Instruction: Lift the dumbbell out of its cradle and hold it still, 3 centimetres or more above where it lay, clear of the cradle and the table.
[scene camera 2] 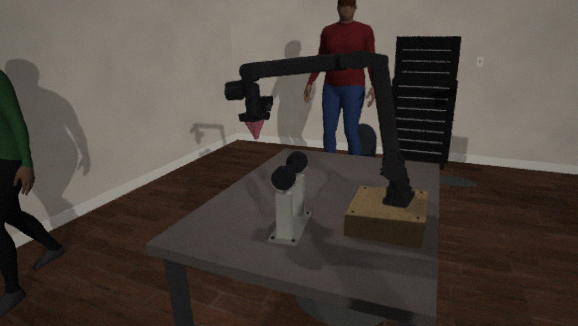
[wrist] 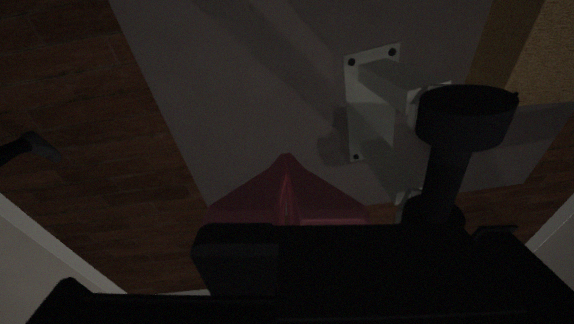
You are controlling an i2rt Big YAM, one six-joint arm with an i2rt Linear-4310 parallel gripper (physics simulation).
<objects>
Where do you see a black dumbbell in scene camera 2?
At 283,177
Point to a black dumbbell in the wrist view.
456,120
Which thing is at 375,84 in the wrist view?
A pale cradle.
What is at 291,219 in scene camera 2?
A pale cradle.
</objects>
